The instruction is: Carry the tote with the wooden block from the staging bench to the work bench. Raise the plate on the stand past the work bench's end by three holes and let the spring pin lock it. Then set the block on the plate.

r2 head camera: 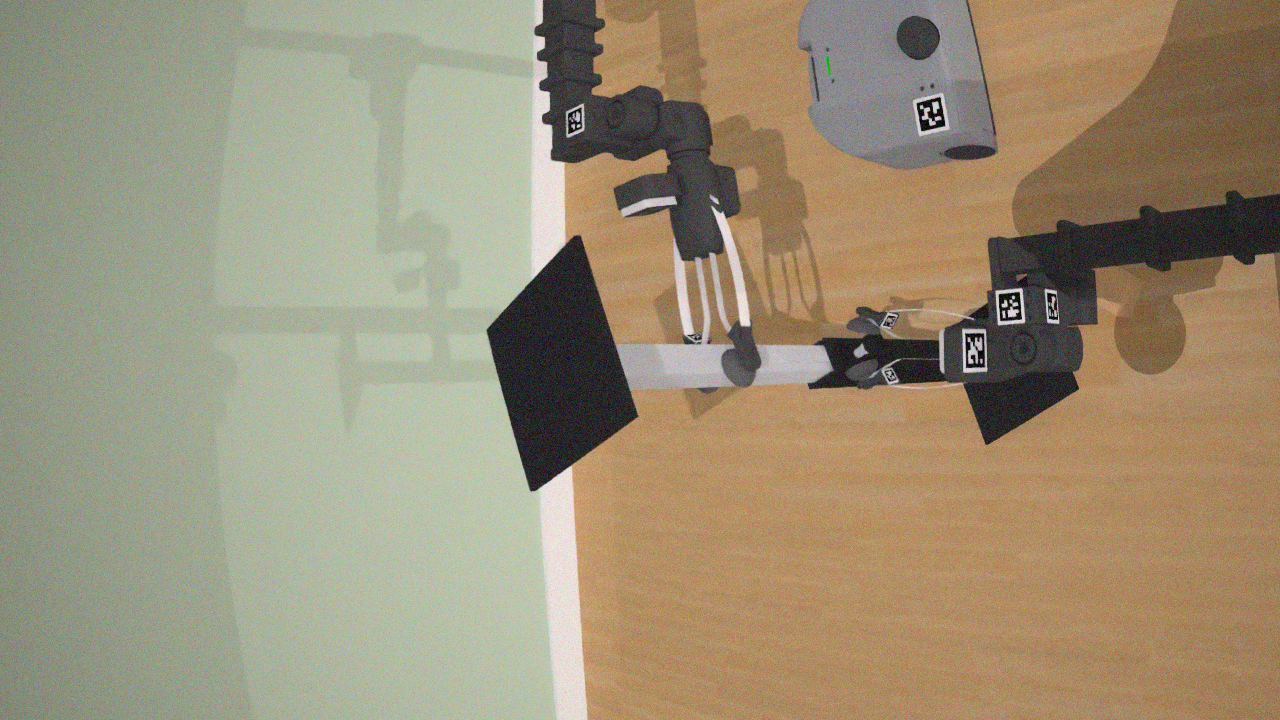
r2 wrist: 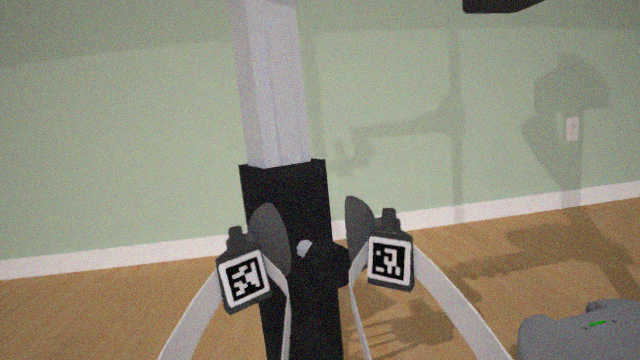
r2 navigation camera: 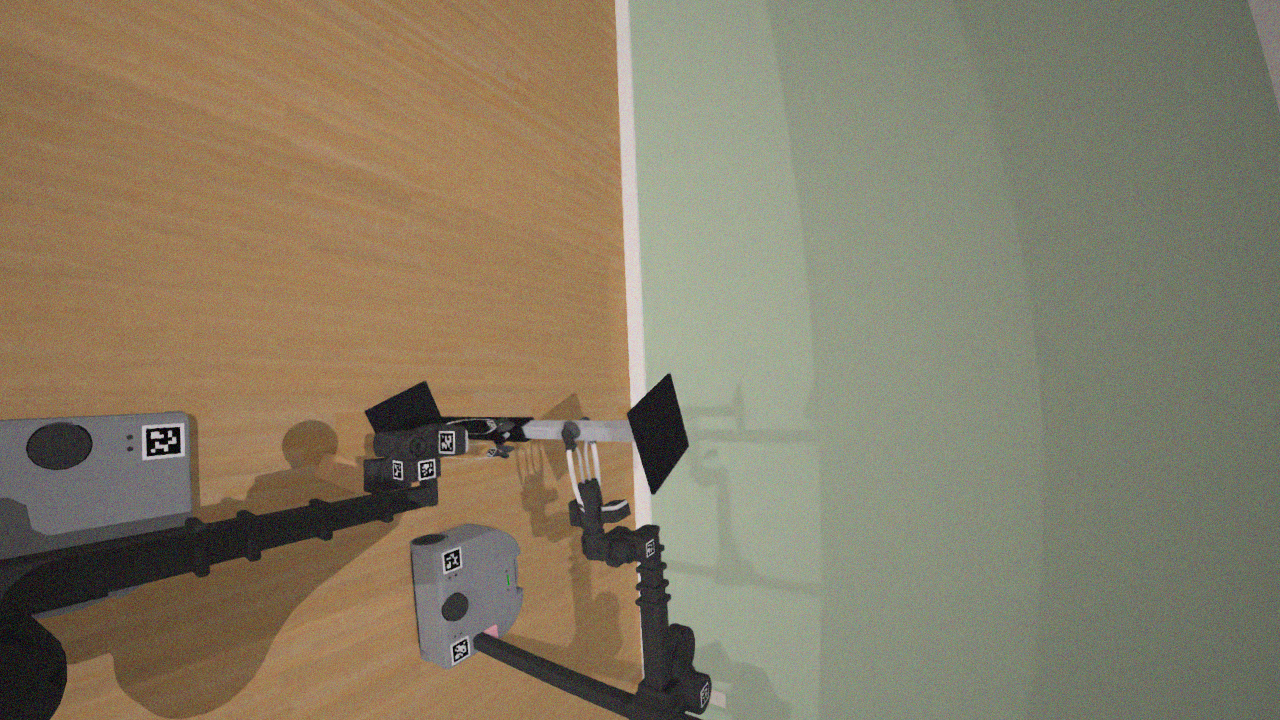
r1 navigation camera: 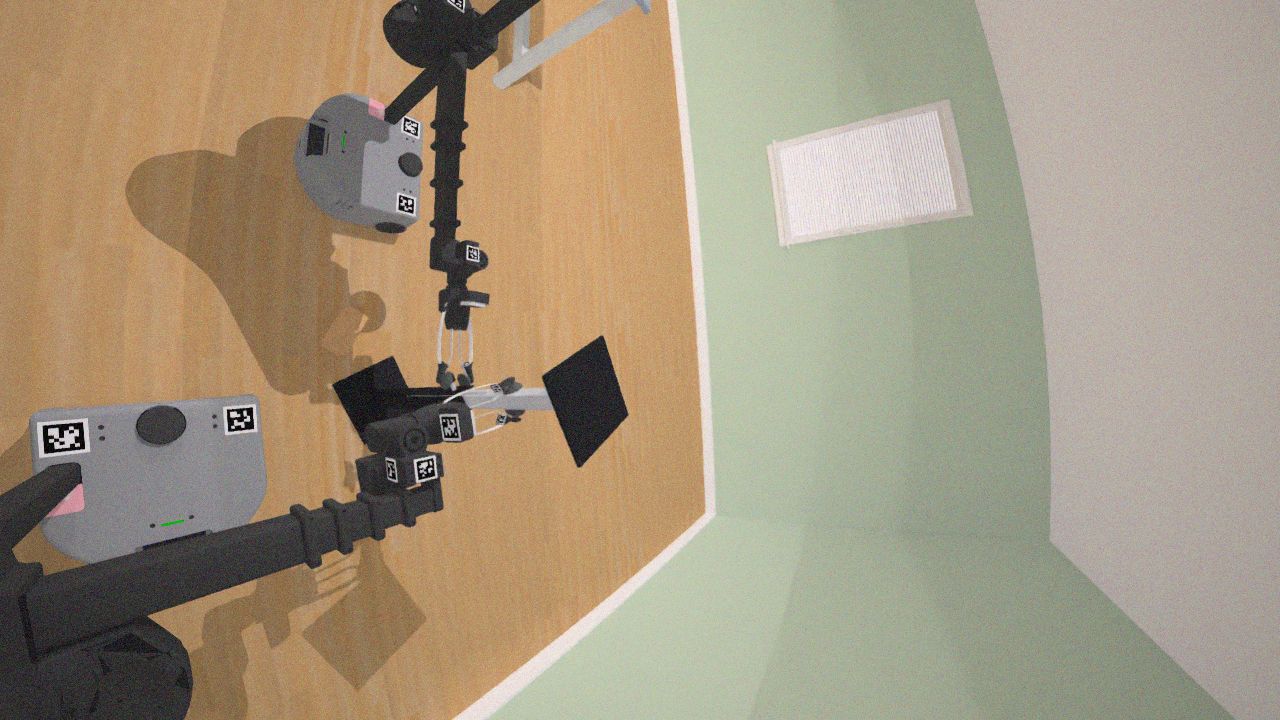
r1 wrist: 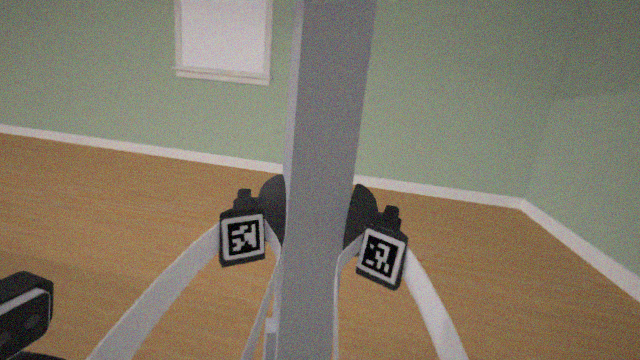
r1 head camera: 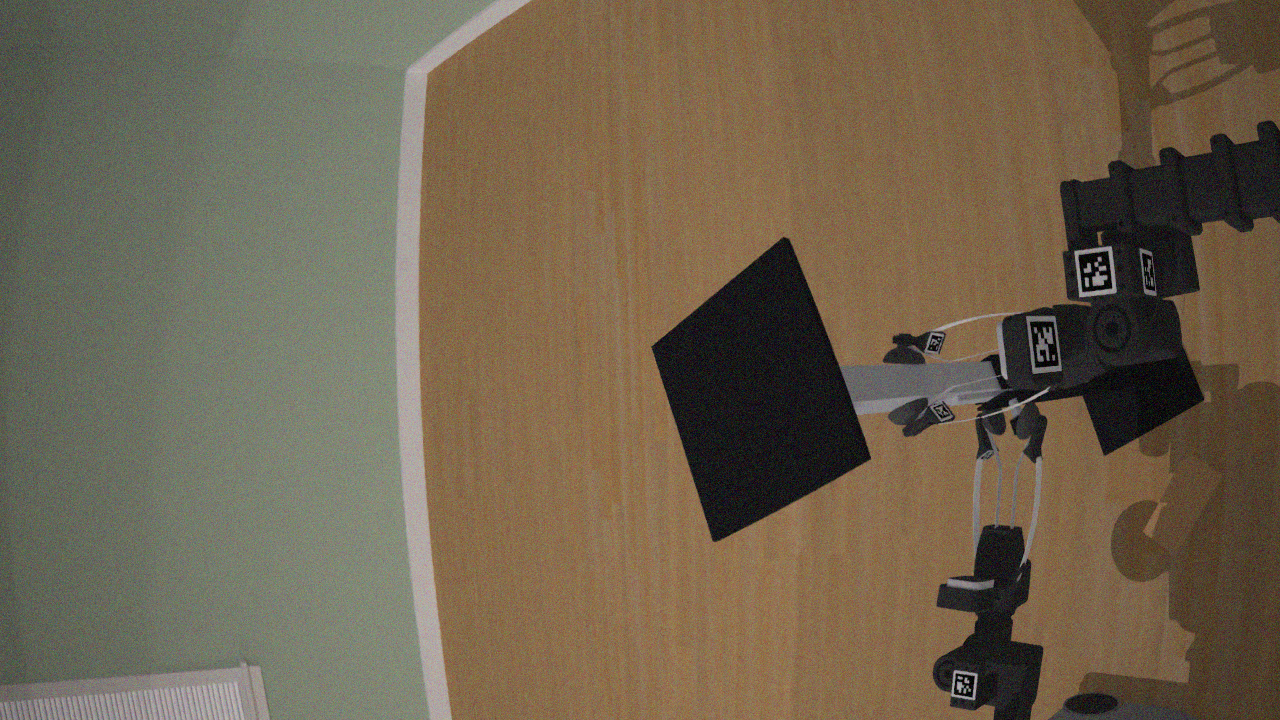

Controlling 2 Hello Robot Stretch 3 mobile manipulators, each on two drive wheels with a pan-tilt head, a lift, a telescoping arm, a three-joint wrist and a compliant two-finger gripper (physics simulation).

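The black plate [r1 head camera: 760,385] [r1 navigation camera: 586,401] [r2 head camera: 563,362] [r2 navigation camera: 659,434] tops the stand's grey post [r1 wrist: 325,125] [r2 head camera: 662,365] [r2 wrist: 275,75], which rises from a black sleeve [r2 wrist: 287,187]. The r1 gripper [r1 head camera: 914,385] [r1 wrist: 317,220] is shut on the post between plate and sleeve. The r2 gripper [r2 head camera: 863,344] [r2 wrist: 317,245] has its fingers either side of the spring pin [r2 wrist: 305,247] on the sleeve; its right fingertip is close to the pin's black part, and whether the fingers grip it is unclear. The tote and the wooden block do not show.
The stand's black base [r1 head camera: 1141,402] [r2 head camera: 1024,407] is on the floor. The r2 mobile base [r1 navigation camera: 362,165] and r1 mobile base [r2 head camera: 899,80] stand nearby. A light frame [r1 navigation camera: 572,42] shows at the top of the r1 navigation view. A green wall [r2 navigation camera: 725,223] runs behind the stand.
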